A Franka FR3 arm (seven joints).
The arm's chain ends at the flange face. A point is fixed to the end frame.
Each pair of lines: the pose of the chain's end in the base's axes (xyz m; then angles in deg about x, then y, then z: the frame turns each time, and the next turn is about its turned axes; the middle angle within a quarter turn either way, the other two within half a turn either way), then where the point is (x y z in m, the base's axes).
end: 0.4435, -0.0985, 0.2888, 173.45, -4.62, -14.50
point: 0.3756 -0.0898 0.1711
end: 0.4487, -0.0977, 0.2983, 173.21, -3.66, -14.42
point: 0.3827 -0.0895 0.1795
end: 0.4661, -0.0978, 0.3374, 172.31, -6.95, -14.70
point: 0.3934 -0.0912 0.2225
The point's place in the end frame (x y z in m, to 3 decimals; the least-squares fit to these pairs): -0.051 -0.036 0.121
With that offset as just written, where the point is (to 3 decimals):
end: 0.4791, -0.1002, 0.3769, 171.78, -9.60, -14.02
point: 0.402 -0.094 0.265
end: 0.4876, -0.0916, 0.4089, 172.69, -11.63, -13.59
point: 0.406 -0.082 0.300
